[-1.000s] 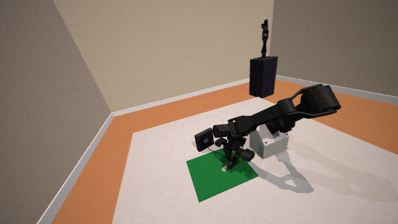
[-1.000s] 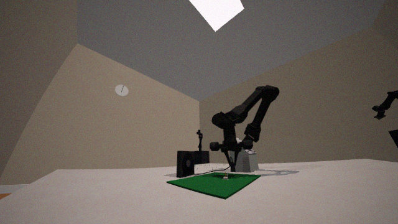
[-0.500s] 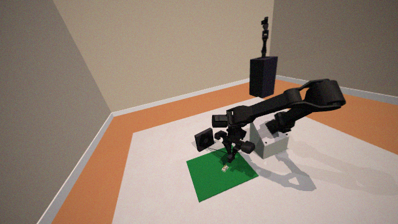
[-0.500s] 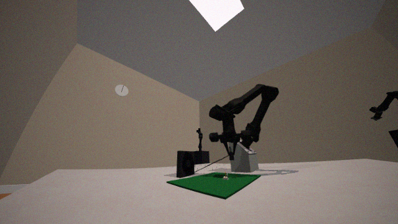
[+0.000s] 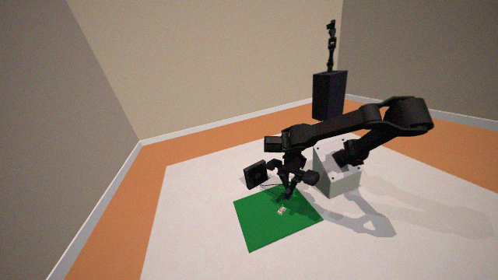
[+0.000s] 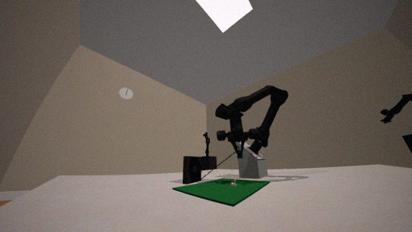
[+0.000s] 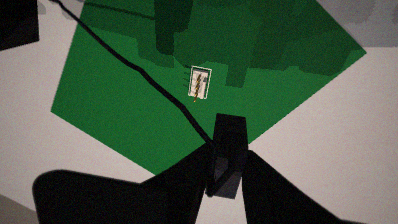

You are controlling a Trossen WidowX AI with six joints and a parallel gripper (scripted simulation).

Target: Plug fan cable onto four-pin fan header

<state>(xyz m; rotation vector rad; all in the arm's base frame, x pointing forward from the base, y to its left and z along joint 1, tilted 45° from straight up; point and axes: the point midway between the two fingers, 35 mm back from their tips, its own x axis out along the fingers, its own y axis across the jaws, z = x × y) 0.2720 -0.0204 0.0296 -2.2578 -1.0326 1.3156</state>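
My gripper tip is now 5 cm short of the board, 5 cm to the left of it and 14 cm above it. Round my gripper tip: black fan 3 cm ahead, 22 cm to the right, 6 cm below; black plug 1 cm ahead, 1 cm below.
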